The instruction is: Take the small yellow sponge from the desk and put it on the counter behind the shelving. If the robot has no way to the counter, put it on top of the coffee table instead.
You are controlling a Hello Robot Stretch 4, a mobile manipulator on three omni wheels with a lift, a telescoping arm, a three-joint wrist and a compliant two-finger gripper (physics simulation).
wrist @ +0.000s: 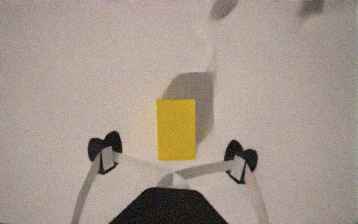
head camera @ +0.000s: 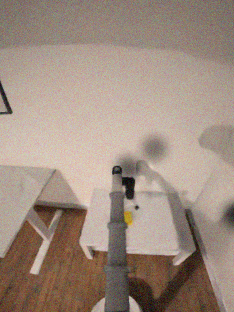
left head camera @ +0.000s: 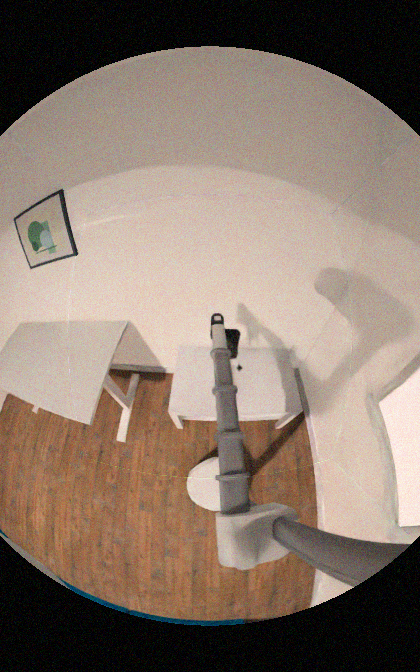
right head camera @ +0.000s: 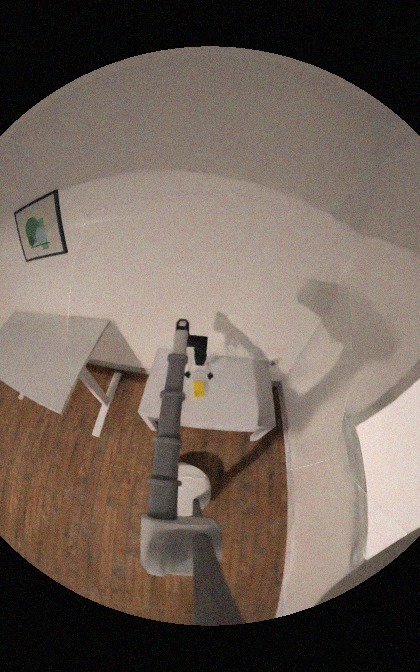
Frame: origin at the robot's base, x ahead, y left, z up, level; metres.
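Where they show: gripper, fingertip midpoint: (wrist: 173, 149) (head camera: 128, 209).
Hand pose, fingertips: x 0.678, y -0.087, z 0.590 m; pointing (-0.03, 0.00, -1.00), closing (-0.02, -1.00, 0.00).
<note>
After its pixels a point has its place.
The yellow sponge (head camera: 128, 218) @[x 0.663, y -0.096, z 0.467 m] (right head camera: 199, 388) (wrist: 176, 130) @[x 0.678, y -0.091, z 0.468 m] lies flat on top of the low white coffee table (head camera: 155, 230) @[x 0.575, y -0.317, z 0.423 m] (left head camera: 265, 395) (right head camera: 230, 400) (wrist: 50, 75) @[x 0.757, y 0.139, z 0.423 m]. It does not show in the left head view, where the arm covers that part of the table. My gripper (right head camera: 199, 375) (wrist: 173, 149) @[x 0.678, y -0.087, z 0.590 m] is open and empty, with its fingertips wide apart. It hangs above the table, and the sponge lies below and a little beyond the fingertips in the wrist view, apart from them. The counter and the shelving do not show.
A larger white desk (head camera: 20, 200) @[x 0.660, y 0.753, z 0.693 m] (left head camera: 60, 360) (right head camera: 45, 350) with angled legs stands left of the coffee table. The wall runs close behind both tables, and another wall stands at the right. A framed picture (left head camera: 46, 232) (right head camera: 41, 227) hangs at the left.
</note>
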